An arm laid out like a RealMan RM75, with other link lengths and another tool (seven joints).
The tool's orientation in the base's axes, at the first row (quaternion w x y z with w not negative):
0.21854, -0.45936, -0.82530, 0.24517
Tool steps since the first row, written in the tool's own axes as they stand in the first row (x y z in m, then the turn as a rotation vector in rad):
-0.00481, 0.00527, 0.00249, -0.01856, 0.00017, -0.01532
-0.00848, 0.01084, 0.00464, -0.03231, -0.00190, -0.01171
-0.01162, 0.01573, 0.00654, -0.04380, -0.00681, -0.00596
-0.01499, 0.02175, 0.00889, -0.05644, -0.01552, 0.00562
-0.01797, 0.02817, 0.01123, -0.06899, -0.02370, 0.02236
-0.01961, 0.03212, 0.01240, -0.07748, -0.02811, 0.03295
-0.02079, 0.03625, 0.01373, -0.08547, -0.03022, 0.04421
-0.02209, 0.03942, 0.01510, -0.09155, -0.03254, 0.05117
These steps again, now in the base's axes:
0.00429, -0.00226, -0.00580, 0.01804, -0.01286, 0.00940
0.00843, -0.00332, -0.01135, 0.02121, -0.02644, 0.00596
0.01202, -0.00419, -0.01623, 0.02019, -0.03981, 0.00286
0.01618, -0.00483, -0.02217, 0.01383, -0.05709, -0.00266
0.02043, -0.00495, -0.02830, 0.00475, -0.07511, -0.01253
0.02311, -0.00480, -0.03183, -0.00023, -0.08664, -0.01932
0.02559, -0.00420, -0.03553, -0.00434, -0.09681, -0.02795
0.02747, -0.00415, -0.03870, -0.00700, -0.10455, -0.03283

